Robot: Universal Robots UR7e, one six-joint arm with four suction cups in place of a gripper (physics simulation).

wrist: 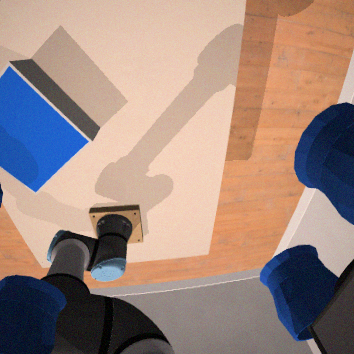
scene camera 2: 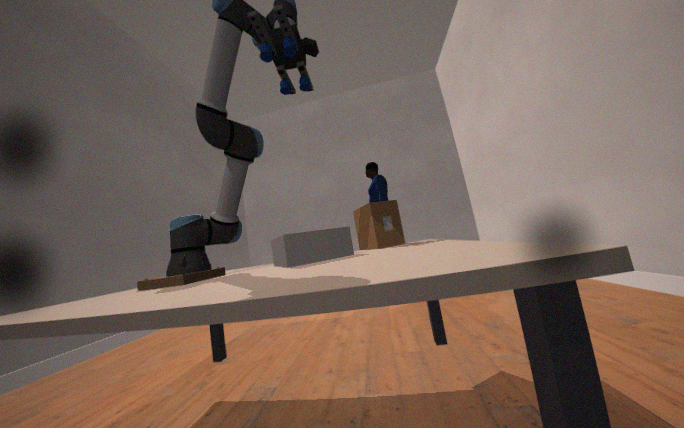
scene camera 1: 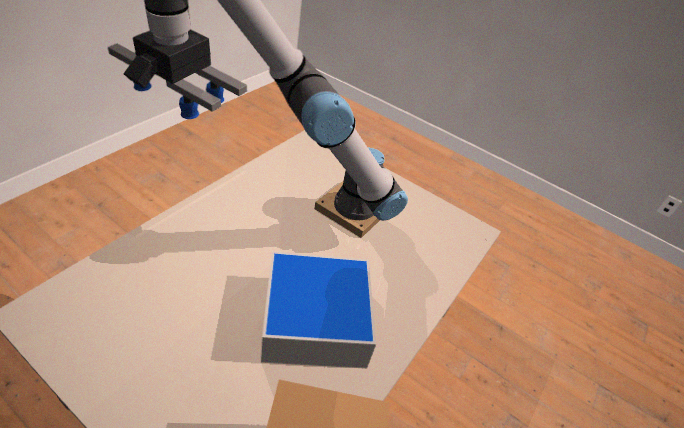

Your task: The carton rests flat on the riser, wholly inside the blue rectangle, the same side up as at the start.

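The brown carton point(scene camera 1: 302, 406) point(scene camera 2: 375, 227) stands on the table, apart from the riser. Part of it is cut off at the bottom of scene camera 1; in scene camera 2 a pale label shows on its side. The carton does not show in the wrist view. The grey riser point(scene camera 1: 317, 351) point(scene camera 2: 318, 247) point(wrist: 62, 97) has the blue rectangle point(scene camera 1: 300, 297) point(wrist: 42, 132) on its top, with nothing resting on it and the arm's shadow across part. My gripper point(scene camera 1: 178, 89) point(scene camera 2: 287, 67) is open, its suction cups holding nothing, high above the table and well away from the carton.
The arm's base plate point(scene camera 1: 336, 216) point(scene camera 2: 161, 284) point(wrist: 136, 220) is fixed to the table point(scene camera 1: 100, 312) point(scene camera 2: 580, 259) point(wrist: 150, 50) near the riser. A person in blue point(scene camera 2: 378, 188) is visible behind the carton in scene camera 2. Walls stand beyond the table.
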